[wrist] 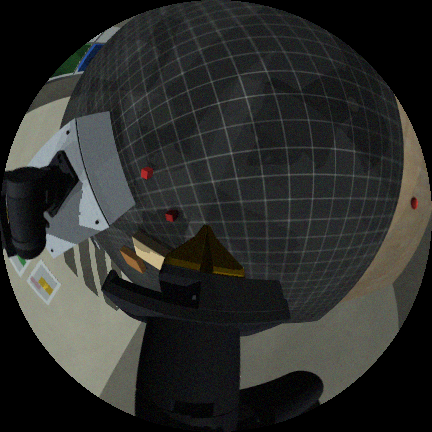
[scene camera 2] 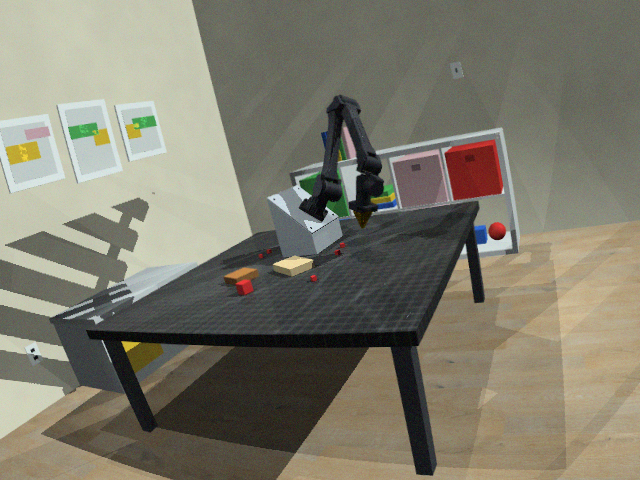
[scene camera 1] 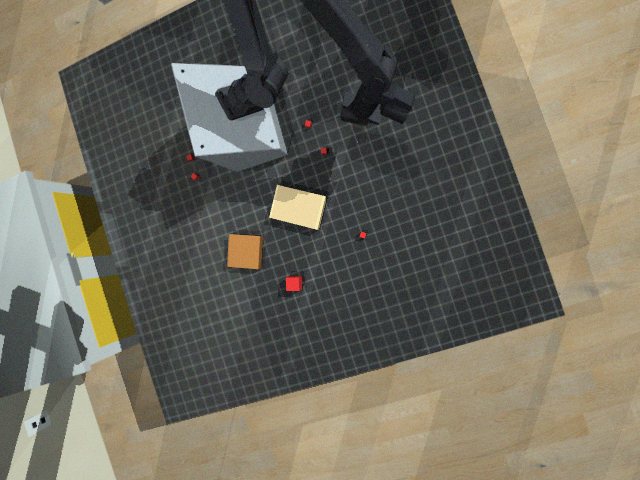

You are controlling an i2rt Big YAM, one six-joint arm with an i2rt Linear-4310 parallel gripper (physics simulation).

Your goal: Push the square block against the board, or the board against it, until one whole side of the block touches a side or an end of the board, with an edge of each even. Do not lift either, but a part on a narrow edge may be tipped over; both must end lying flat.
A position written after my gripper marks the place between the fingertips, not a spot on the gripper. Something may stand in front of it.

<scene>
My gripper (wrist: pixel 205 229) is shut, holding nothing. A pale tan board (scene camera 1: pixel 290 205) and a brown square block (scene camera 1: pixel 244 251) rest on the table.
The pale tan board also shows in the wrist view (wrist: pixel 148 249).
</scene>
